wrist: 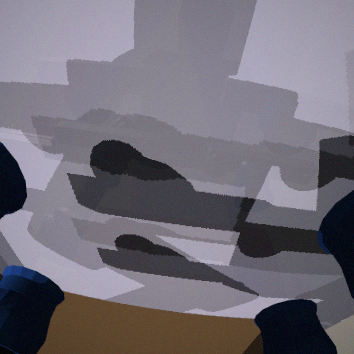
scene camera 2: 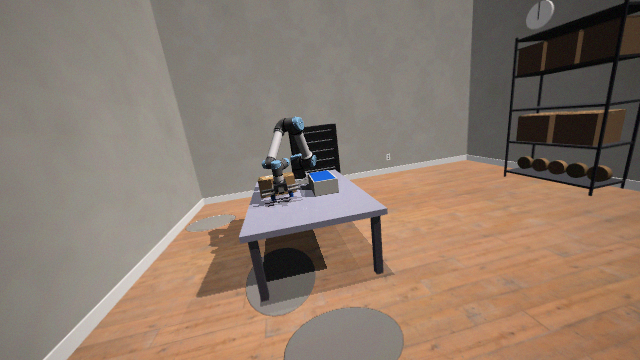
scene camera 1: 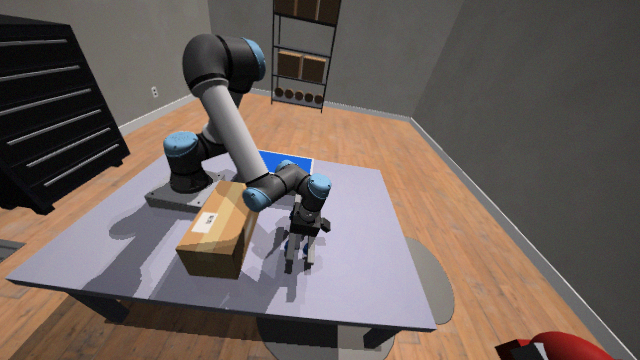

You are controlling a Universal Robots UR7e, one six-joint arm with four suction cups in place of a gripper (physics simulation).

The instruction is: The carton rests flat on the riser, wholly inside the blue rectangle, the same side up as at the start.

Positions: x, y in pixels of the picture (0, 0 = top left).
Labels:
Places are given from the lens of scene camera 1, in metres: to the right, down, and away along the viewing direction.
brown carton [scene camera 1: 215, 244]: -0.31, 0.19, 0.55
riser with blue rectangle [scene camera 1: 271, 159]: -0.26, -0.11, 1.01
The marked spots on the brown carton and the riser with blue rectangle are 0.54 m apart.

